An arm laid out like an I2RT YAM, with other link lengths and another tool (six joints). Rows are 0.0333 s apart.
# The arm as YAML. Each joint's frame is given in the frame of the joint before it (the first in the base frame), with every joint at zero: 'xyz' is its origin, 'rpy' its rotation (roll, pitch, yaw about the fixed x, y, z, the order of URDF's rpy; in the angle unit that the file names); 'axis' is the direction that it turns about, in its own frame. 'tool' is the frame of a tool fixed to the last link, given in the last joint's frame.
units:
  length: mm
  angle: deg
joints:
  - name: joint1
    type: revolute
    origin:
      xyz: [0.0, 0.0, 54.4]
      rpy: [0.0, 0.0, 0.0]
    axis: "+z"
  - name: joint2
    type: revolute
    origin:
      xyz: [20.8, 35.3, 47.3]
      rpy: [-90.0, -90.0, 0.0]
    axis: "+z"
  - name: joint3
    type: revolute
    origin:
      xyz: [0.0, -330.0, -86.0]
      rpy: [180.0, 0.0, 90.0]
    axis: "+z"
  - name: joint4
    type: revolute
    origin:
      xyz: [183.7, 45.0, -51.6]
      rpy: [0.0, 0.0, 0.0]
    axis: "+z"
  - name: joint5
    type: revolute
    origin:
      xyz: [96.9, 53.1, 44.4]
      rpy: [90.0, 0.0, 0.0]
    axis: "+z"
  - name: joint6
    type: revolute
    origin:
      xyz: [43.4, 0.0, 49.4]
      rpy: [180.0, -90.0, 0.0]
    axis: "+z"
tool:
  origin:
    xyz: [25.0, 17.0, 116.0]
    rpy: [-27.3, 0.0, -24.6]
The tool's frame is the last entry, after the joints.
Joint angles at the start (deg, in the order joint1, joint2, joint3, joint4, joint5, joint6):
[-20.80, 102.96, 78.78, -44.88, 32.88, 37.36]
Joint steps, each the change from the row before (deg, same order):
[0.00, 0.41, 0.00, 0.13, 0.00, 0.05]
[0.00, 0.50, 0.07, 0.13, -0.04, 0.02]
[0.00, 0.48, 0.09, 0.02, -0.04, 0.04]
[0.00, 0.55, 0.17, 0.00, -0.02, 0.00]
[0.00, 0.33, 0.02, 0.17, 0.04, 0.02]
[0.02, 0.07, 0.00, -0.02, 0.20, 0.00]
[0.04, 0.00, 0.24, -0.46, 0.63, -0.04]
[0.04, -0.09, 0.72, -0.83, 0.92, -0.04]
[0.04, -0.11, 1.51, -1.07, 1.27, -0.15]
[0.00, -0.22, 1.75, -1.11, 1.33, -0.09]
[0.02, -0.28, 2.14, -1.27, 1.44, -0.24]
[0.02, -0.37, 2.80, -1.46, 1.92, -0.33]
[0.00, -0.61, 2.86, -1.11, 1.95, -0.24]
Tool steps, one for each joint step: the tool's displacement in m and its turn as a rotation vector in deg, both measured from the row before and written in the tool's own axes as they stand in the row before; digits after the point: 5 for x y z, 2 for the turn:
[0.00023, 0.00023, 0.00243, 0.05, 0.25, 0.01]
[0.00002, 0.00042, 0.00283, 0.02, 0.29, -0.01]
[0.00031, 0.00034, 0.00263, 0.03, 0.35, 0.00]
[0.00005, 0.00035, 0.00284, 0.05, 0.38, -0.04]
[-0.00021, 0.00014, 0.00193, 0.07, 0.12, 0.00]
[0.00009, -0.00039, 0.00024, 0.20, 0.05, -0.05]
[0.00004, -0.00157, -0.00126, 0.64, 0.11, -0.16]
[-0.00173, -0.00225, -0.00323, 0.88, -0.15, -0.17]
[-0.00571, -0.00280, -0.00551, 1.12, -0.72, -0.22]
[-0.00713, -0.00328, -0.00681, 1.15, -1.05, -0.07]
[-0.00878, -0.00360, -0.00832, 1.20, -1.28, -0.15]
[-0.01204, -0.00507, -0.01106, 1.59, -1.86, -0.12]
[-0.01393, -0.00578, -0.01272, 1.54, -2.50, 0.20]

